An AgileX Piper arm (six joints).
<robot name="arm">
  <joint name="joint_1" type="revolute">
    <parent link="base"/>
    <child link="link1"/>
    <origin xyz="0 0 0.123"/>
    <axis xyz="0 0 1"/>
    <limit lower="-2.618" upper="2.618"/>
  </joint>
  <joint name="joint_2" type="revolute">
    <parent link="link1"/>
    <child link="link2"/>
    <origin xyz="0 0 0"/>
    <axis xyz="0 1 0"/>
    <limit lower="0" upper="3.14"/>
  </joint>
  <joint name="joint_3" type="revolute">
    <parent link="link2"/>
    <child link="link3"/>
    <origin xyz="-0.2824 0 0.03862"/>
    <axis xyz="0 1 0"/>
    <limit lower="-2.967" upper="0"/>
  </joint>
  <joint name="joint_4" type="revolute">
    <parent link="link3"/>
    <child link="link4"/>
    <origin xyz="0.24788 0 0.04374"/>
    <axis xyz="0.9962 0 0.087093"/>
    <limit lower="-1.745" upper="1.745"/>
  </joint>
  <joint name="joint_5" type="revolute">
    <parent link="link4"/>
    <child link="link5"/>
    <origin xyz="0 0 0"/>
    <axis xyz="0 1 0"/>
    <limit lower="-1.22" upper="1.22"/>
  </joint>
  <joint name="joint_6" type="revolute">
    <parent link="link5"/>
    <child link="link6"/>
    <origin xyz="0.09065 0 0.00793"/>
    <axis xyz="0.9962 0 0.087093"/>
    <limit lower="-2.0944" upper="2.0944"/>
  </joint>
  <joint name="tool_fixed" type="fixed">
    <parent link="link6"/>
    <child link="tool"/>
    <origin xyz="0 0 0" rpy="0 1.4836 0"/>
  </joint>
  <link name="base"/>
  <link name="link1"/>
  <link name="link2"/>
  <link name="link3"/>
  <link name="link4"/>
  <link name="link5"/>
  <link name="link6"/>
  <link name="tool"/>
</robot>
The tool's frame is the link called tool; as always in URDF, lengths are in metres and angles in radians.
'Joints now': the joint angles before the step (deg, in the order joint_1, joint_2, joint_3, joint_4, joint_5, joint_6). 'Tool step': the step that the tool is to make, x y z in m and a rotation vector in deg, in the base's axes. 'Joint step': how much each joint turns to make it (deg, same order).
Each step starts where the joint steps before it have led.
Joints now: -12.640 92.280 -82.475 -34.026 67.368 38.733
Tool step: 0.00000 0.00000 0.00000 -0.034 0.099 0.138
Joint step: 0.000 0.000 0.000 0.001 -0.001 -0.174
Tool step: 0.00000 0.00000 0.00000 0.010 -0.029 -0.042
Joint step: 0.000 0.000 0.000 -0.001 0.001 0.052
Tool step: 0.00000 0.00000 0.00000 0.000 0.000 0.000
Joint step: 0.000 0.000 0.000 0.000 0.000 0.000
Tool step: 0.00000 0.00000 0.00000 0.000 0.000 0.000
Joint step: 0.000 0.000 0.000 0.000 0.000 0.000
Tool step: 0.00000 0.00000 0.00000 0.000 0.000 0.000
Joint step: 0.000 0.000 0.000 0.000 0.000 0.000
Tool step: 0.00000 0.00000 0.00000 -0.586 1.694 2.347
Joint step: 0.000 0.000 0.000 0.001 -0.001 -2.954
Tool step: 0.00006 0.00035 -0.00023 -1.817 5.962 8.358
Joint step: 0.001 0.000 -0.001 0.287 0.002 -10.533
